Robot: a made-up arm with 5 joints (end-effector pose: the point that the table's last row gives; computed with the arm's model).
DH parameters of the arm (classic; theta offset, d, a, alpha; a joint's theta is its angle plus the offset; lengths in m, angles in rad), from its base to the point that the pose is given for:
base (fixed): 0.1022 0 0.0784 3.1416
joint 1: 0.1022 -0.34 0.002 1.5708
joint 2: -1.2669 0 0.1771 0
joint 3: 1.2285 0 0.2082 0
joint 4: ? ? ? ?
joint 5: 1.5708 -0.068 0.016 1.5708
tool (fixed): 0 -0.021 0 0
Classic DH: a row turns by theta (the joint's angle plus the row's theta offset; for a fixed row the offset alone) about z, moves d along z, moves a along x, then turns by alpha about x.
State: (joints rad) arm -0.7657 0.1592 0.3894 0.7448 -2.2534
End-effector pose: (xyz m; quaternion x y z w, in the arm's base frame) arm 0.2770 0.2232 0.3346 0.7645 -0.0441 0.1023 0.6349
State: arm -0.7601 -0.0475 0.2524 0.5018 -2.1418
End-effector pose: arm 0.2896 0.2368 0.4409 0.8221 -0.1723 0.2935 0.4564
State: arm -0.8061 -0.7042 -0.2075 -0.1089 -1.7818
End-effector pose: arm 0.1161 0.0885 0.7336 -0.5150 0.5381 -0.6507 0.1477
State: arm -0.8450 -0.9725 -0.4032 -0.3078 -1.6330
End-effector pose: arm -0.0024 -0.0359 0.7518 -0.2725 0.6498 -0.6194 0.3462
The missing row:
joint 4: -1.5324 0.011 -0.014 1.5708
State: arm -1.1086 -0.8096 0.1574 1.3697 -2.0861
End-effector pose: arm 0.1189 0.1381 0.5906 0.8279 -0.0132 0.3895 0.4033
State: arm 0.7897 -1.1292 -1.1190 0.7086 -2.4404
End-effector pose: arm -0.1069 0.2120 0.6856 -0.0357 0.7146 -0.6983 0.0208
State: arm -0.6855 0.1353 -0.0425 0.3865 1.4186
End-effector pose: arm 0.3383 0.2114 0.4283 -0.4946 0.4338 0.7323 0.1760
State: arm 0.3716 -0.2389 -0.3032 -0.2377 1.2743
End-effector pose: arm 0.3195 -0.0908 0.6535 -0.5627 0.2819 0.2329 0.7414
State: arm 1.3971 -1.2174 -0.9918 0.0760 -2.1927
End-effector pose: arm 0.0421 0.3209 0.6620 -0.3612 -0.4628 0.7951 0.1523
